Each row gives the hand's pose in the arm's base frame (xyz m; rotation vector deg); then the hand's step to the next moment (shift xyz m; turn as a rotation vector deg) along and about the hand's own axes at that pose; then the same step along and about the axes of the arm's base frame.
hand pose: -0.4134 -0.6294 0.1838 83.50 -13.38 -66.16
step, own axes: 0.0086 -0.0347 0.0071 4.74 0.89 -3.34
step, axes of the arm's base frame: -0.0171 -0.0010 -0.0322 5.19 -1.49 -2.29
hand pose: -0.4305 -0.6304 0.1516 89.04 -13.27 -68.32
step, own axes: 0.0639 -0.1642 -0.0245 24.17 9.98 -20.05
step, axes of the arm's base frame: -0.0212 0.0326 -0.1736 31.14 -7.71 -7.53
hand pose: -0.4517 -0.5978 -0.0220 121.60 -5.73 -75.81
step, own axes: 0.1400 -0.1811 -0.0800 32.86 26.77 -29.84
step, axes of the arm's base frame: 0.0896 0.1296 -0.1843 47.84 -19.83 -2.30
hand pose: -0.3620 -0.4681 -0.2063 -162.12 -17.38 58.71
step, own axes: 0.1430 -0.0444 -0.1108 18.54 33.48 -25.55
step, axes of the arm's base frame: 0.1722 0.0710 0.0039 35.30 -29.44 2.11
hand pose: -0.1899 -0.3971 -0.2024 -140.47 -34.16 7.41
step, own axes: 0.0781 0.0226 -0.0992 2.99 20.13 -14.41
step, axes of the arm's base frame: 0.1010 -0.0347 0.0710 13.72 -20.82 0.12
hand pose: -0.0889 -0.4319 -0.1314 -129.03 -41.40 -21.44
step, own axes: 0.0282 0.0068 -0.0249 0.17 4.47 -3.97
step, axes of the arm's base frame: 0.0254 -0.0110 0.0264 2.61 -5.37 0.33
